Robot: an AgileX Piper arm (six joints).
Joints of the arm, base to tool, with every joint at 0 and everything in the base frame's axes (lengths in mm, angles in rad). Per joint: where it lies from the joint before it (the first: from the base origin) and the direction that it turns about. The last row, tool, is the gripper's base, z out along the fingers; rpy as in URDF.
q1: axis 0 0 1 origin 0 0 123
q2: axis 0 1 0 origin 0 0 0
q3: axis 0 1 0 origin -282.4 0 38.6
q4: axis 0.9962 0 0.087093 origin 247.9 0 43.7
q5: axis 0 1 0 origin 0 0 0
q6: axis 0.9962 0 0.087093 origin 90.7 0 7.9
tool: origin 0 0 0 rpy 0 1.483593 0
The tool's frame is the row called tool.
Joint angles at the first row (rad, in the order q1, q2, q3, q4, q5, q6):
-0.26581, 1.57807, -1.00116, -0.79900, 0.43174, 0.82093
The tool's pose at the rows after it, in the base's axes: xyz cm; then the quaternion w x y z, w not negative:
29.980 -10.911 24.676 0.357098 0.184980 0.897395 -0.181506
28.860 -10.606 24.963 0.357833 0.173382 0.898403 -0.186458
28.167 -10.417 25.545 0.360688 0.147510 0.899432 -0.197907
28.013 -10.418 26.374 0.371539 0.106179 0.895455 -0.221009
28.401 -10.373 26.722 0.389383 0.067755 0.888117 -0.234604
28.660 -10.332 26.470 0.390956 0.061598 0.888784 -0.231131
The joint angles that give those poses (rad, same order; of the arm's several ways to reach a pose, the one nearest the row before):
-0.26582, 1.52236, -0.94651, -0.79901, 0.41822, 0.77229
-0.26582, 1.47765, -0.90876, -0.79899, 0.41823, 0.74579
-0.26581, 1.44217, -0.89211, -0.79901, 0.41824, 0.68636
-0.26582, 1.42046, -0.89210, -0.85272, 0.40332, 0.64363
-0.26580, 1.42102, -0.89213, -0.93705, 0.35443, 0.65267
-0.26580, 1.43151, -0.89212, -0.94206, 0.33752, 0.65266

